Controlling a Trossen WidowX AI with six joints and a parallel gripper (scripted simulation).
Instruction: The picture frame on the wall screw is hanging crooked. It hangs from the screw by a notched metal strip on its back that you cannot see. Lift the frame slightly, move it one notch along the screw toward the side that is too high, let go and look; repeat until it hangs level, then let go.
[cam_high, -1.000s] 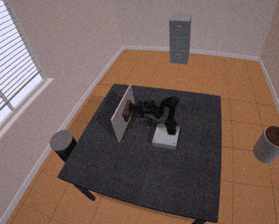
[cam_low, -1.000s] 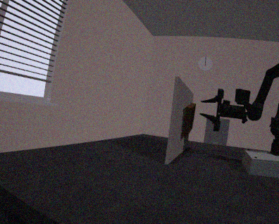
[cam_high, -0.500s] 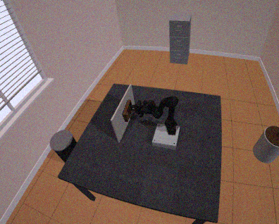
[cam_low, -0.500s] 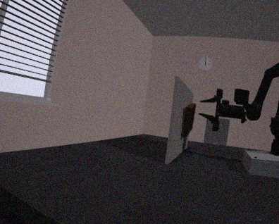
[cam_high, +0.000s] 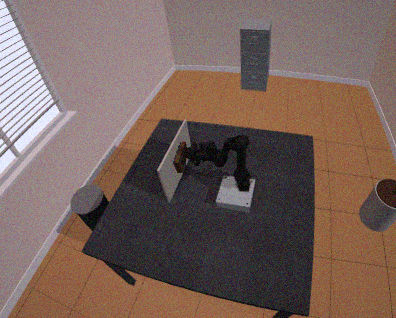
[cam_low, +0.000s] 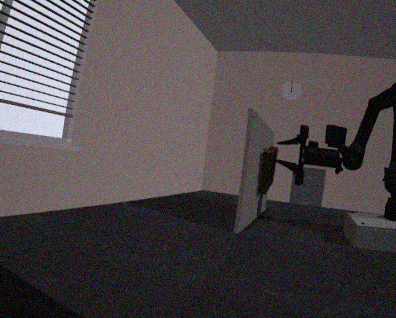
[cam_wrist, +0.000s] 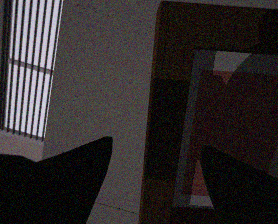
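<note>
The picture frame lies 60 mm below my gripper tip, 30 mm ahead of it and 10 mm to the right of it. Round my gripper tip: upright wall panel (70 mm below, 40 mm ahead, 10 mm to the left).
</note>
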